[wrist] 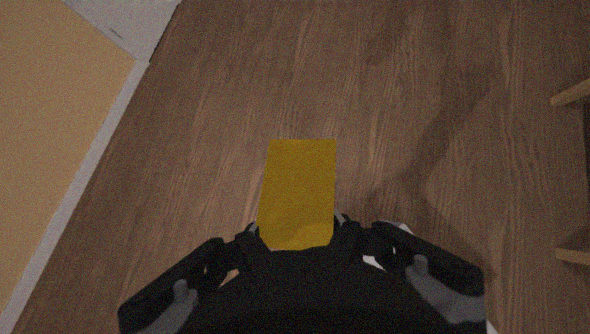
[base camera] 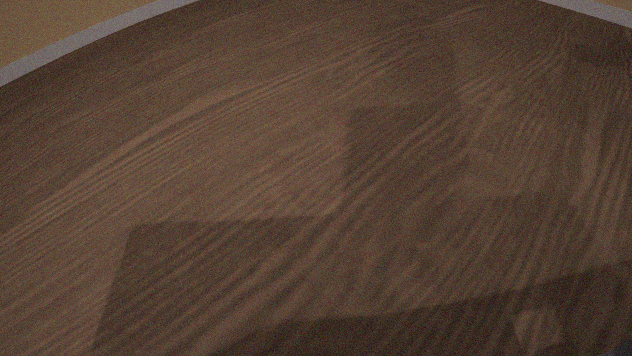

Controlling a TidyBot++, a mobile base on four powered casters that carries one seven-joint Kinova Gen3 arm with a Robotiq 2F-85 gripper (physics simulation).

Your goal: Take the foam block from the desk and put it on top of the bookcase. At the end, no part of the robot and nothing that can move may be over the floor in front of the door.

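Frame: origin at the arm's base, x ahead, y down, z left, level; metres.
Seen in the pictures: gripper, fingertip midpoint: point(wrist: 297, 222).
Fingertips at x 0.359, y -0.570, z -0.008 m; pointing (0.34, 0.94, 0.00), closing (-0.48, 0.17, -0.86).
Observation:
A point is followed by its place in that frame.
The foam block point(wrist: 301, 182) {x 0.381, y -0.603, z -0.035 m} is yellow and sticks out from between the black fingers in the wrist view, above the wooden floor. My gripper point(wrist: 297, 222) {x 0.359, y -0.570, z -0.008 m} is shut on it; the lower end of the block is hidden by the gripper. A pale door-like panel point(wrist: 142, 27) {x 2.632, y 0.232, z 0.355 m} with a small dark mark shows at the top left of the wrist view, with a dark line along its foot. Neither the desk nor the bookcase can be made out for certain in either view.
Light wooden furniture parts point(wrist: 574, 92) {x 0.107, y 0.292, z -1.461 m} point(wrist: 574, 256) {x -0.434, y 0.329, z -0.828 m} stand at the right edge of the wrist view. A tan wall point(base camera: 55, 25) {x 1.769, y 0.217, z 1.403 m} point(wrist: 55, 100) {x 2.048, y 0.025, z 1.074 m} with a pale skirting board point(base camera: 95, 33) {x 1.892, y 0.355, z 1.238 m} point(wrist: 82, 182) {x 1.682, y 0.364, z 1.486 m} borders the wooden floor point(base camera: 225, 165) {x 0.564, y 0.397, z 0.151 m} point(wrist: 210, 120) {x 1.458, y 0.397, z 0.302 m} on the left. Angular shadows lie on the floor.

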